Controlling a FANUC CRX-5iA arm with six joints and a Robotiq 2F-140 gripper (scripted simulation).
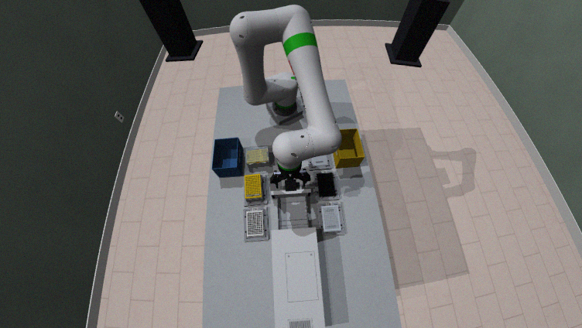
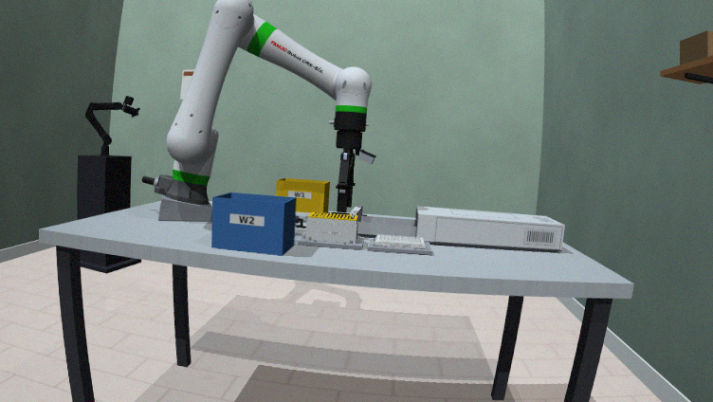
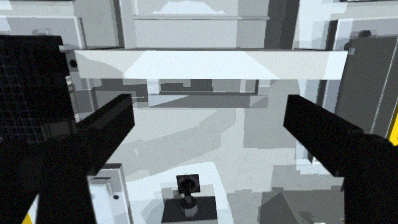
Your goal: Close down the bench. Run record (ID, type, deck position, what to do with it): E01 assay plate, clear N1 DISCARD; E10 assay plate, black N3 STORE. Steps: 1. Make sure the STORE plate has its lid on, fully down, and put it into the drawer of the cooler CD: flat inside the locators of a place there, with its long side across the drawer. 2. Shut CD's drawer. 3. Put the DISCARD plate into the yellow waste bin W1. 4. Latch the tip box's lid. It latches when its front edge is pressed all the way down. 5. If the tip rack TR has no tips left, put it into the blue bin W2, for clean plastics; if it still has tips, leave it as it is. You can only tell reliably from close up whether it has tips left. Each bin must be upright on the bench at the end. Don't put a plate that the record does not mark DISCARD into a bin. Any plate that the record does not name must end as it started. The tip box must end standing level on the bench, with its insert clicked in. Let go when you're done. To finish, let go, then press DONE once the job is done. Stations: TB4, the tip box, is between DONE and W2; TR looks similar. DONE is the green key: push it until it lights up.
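The clear plate lid is 200 mm behind my hand, 140 mm to the left of it and 70 mm below it. From my hand the other things lie so: cooler drawer (150 mm ahead, 40 mm below, 20 mm to the left); then black assay plate (180 mm to the left, 60 mm below, 30 mm behind); then yellow tip rack TR (190 mm to the right, 30 mm below, 10 mm ahead).
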